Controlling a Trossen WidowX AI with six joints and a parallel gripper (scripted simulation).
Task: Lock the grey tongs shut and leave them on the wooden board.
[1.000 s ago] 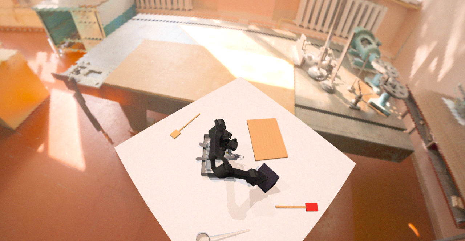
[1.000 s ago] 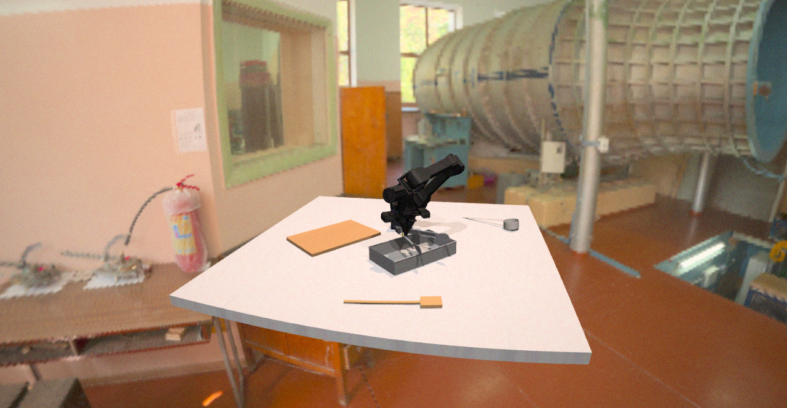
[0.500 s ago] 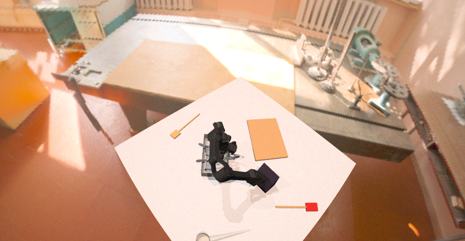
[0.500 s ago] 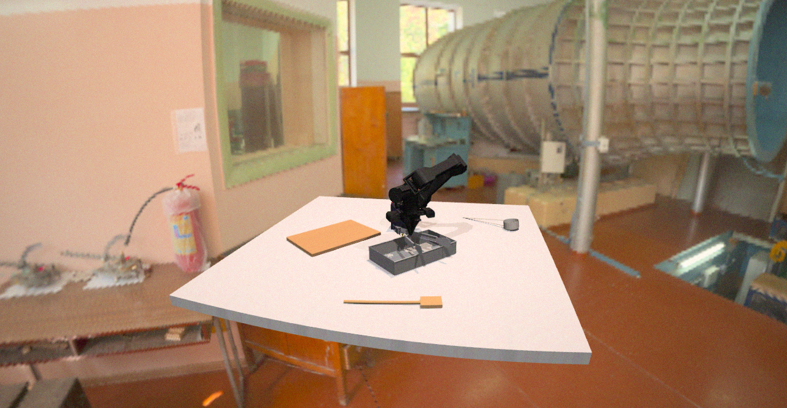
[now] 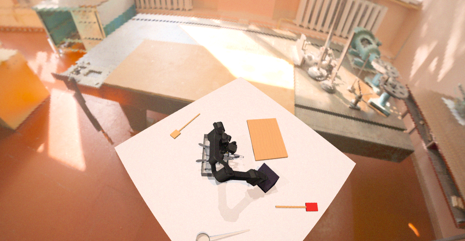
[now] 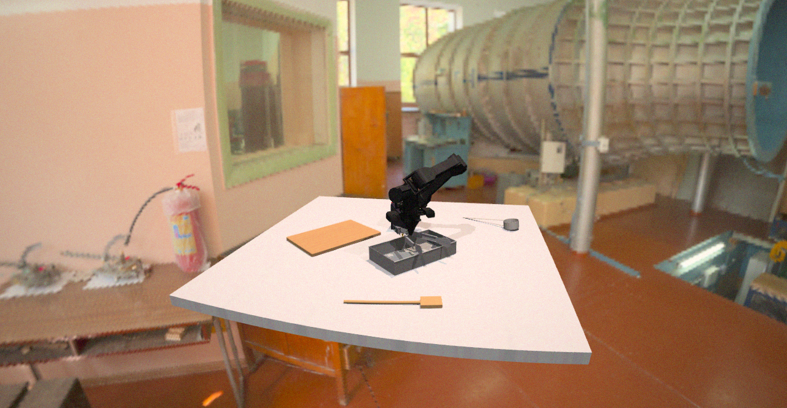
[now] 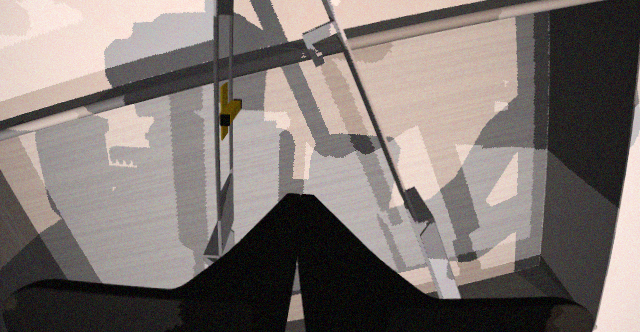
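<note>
Right now the yellow piece is 1 cm behind my gripper tip, 4 cm to the right of it and 1 cm below it. The rest, counted from my gripper tip: wooden board: 3 cm behind, 37 cm to the right, 7 cm below; then roasting tin: 4 cm ahead, 3 cm to the left, 5 cm below.
</note>
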